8 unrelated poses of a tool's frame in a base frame.
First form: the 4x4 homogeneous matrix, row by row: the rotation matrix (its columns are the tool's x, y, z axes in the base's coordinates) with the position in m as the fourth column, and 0 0 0 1 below. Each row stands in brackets.
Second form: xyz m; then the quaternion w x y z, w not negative. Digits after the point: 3 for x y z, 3 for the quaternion.
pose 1, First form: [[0.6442 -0.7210 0.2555 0.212], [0.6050 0.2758 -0.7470 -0.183], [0.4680 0.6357 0.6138 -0.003], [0 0 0 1]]
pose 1, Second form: 0.212 -0.183 -0.003 0.796 0.434 -0.067 0.416
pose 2, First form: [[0.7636 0.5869 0.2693 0.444], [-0.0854 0.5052 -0.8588 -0.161], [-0.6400 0.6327 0.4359 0.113], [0 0 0 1]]
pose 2, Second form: 0.444 -0.161 0.113 0.822 0.453 0.276 -0.204
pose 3, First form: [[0.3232 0.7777 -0.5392 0.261], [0.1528 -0.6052 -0.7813 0.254], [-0.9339 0.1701 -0.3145 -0.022], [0 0 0 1]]
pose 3, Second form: 0.261 0.254 -0.022 0.318 0.749 0.311 -0.492
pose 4, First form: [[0.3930 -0.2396 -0.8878 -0.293], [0.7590 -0.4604 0.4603 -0.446], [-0.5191 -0.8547 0.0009 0.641], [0 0 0 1]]
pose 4, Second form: -0.293 -0.446 0.641 0.483 -0.681 -0.191 0.517
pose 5, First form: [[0.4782 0.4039 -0.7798 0.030], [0.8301 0.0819 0.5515 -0.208], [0.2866 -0.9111 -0.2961 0.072], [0 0 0 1]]
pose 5, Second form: 0.030 -0.208 0.072 0.562 -0.650 -0.474 0.190
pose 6, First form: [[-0.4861 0.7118 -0.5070 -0.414], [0.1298 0.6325 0.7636 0.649], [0.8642 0.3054 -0.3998 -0.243], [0 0 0 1]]
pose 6, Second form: -0.414 0.649 -0.243 0.432 -0.265 -0.793 -0.337
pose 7, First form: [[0.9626 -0.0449 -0.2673 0.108], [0.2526 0.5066 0.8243 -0.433], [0.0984 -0.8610 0.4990 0.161], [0 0 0 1]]
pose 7, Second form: 0.108 -0.433 0.161 0.861 -0.489 -0.106 0.086
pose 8, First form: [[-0.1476 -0.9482 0.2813 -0.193], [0.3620 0.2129 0.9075 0.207], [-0.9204 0.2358 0.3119 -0.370], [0 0 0 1]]
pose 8, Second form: -0.193 0.207 -0.370 0.587 -0.286 0.512 0.558
